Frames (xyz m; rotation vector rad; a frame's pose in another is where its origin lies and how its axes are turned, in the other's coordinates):
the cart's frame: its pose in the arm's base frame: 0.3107 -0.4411 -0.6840 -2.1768 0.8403 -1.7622
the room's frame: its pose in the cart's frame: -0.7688 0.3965 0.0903 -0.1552 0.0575 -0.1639
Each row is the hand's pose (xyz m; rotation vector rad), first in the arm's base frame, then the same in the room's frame.
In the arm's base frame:
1: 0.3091 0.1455 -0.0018 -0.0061 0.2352 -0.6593
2: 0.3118 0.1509 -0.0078 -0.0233 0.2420 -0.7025
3: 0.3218 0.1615 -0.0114 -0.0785 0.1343 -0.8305
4: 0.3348 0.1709 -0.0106 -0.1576 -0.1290 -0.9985
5: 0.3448 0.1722 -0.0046 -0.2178 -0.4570 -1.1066
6: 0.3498 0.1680 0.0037 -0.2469 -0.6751 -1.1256
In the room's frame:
1: 1.2113 -0.9669 -0.4809 1.9968 -0.0460 1.8072
2: 1.2040 -0.9707 -0.4786 1.9712 -0.0122 1.7766
3: 1.1977 -0.9827 -0.4722 2.0199 0.0802 1.5824
4: 1.1963 -0.9964 -0.4639 2.1595 0.1972 1.2150
5: 1.2025 -1.0036 -0.4570 2.3243 0.2767 0.8109
6: 1.2123 -1.0048 -0.4533 2.4313 0.2909 0.5576

